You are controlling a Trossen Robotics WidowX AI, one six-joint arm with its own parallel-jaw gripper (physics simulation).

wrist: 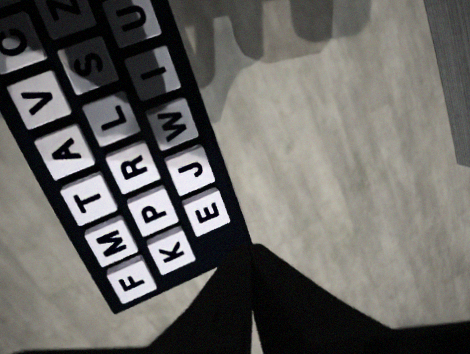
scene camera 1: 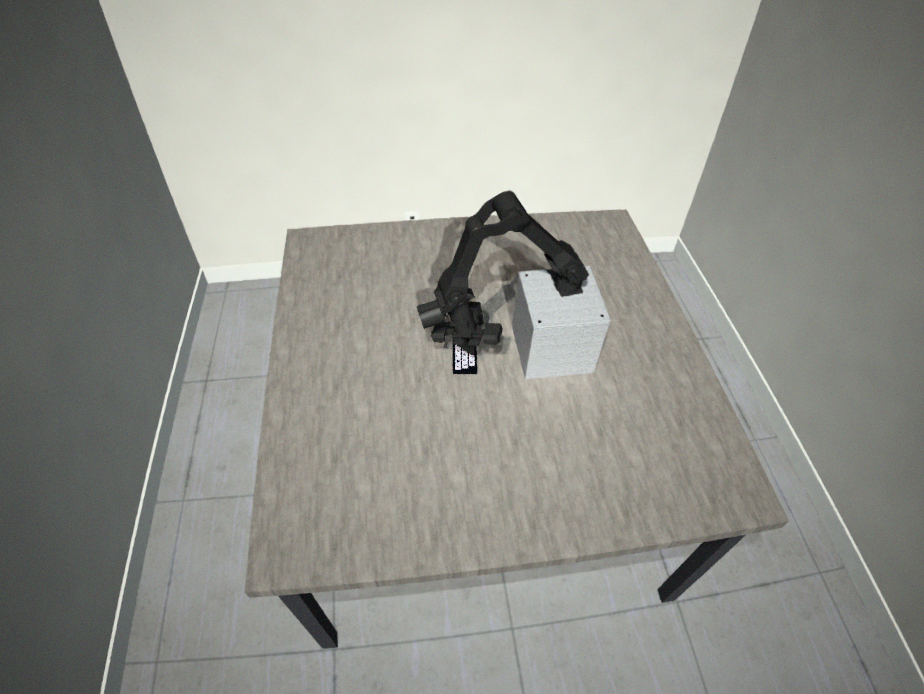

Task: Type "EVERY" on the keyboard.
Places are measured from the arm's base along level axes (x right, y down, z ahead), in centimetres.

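Where they show: gripper, fingertip midpoint: [wrist: 247, 257] [scene camera 1: 473, 353]; arm's base, link origin: [scene camera 1: 568, 286].
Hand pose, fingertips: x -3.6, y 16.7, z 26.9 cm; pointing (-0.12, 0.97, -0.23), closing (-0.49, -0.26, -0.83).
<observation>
Each offset is from my fingertips to the top centre of the thing. Level surfaces: height alone.
The black keyboard {dy +3.9, dx +7.7, dz +0.4 cm} [scene camera 1: 464, 371] [wrist: 220, 250] with white letter keys lies on the table, partly under the gripper in the scene view. In the wrist view the E key {dy +3.9, dx +0.1, dz +0.3 cm} [wrist: 206, 212] is the last key of the right row, and the R key {dy +3.9, dx +3.4, dz +1.5 cm} [wrist: 133, 167] is in the middle row. The V key {dy +3.9, dx +7.2, dz +2.6 cm} [wrist: 40, 99] is in the left row. The Y key does not show in the wrist view. My gripper [wrist: 247, 257] is shut and empty. Its tips appear at the keyboard's corner edge, below and right of the E key. Their height above it is hard to tell.
A light grey block [scene camera 1: 561, 347] carries the arm's base and stands right of the keyboard on the wood-grain table {dy +5.6 cm} [scene camera 1: 463, 478]. The arm [scene camera 1: 507, 212] arches over from the block. A wall [scene camera 1: 448, 97] rises behind the table. Shadows fall over the upper keys in the wrist view.
</observation>
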